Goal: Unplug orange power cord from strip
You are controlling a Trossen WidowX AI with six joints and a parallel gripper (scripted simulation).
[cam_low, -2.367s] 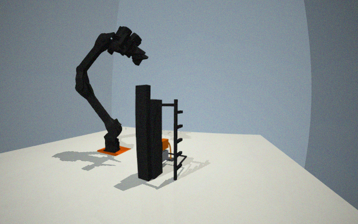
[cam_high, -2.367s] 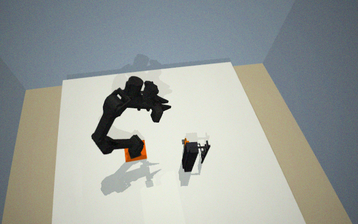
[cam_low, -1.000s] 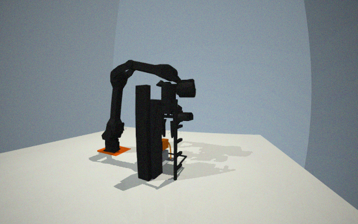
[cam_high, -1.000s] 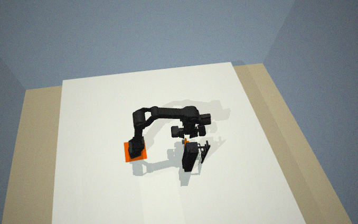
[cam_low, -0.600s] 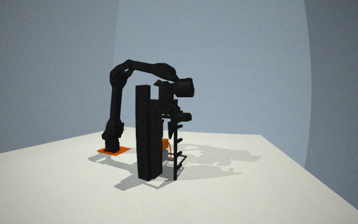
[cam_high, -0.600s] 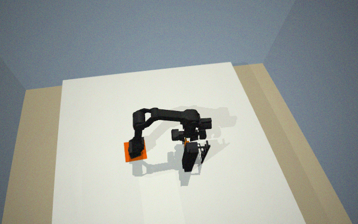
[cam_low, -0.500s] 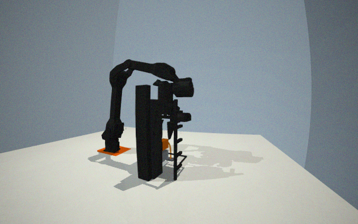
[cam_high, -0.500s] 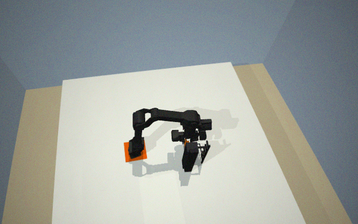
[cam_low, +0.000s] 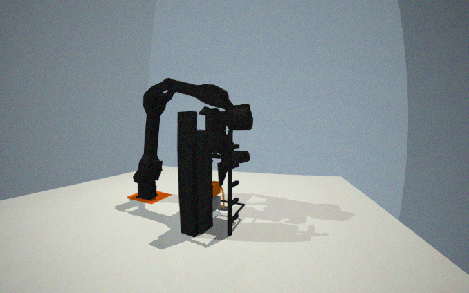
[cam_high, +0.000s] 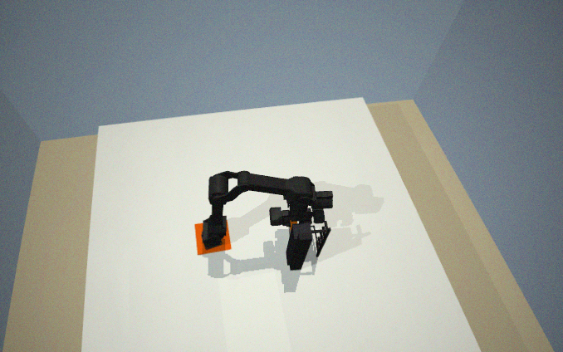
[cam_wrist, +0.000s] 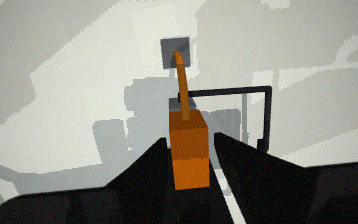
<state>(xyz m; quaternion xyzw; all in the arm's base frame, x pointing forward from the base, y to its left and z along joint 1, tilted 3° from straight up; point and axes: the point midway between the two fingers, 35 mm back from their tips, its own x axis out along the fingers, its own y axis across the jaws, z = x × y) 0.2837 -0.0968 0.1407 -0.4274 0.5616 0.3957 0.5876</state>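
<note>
My gripper tip is now 3 cm to the left of the orange plug and 1 cm past it.
</note>
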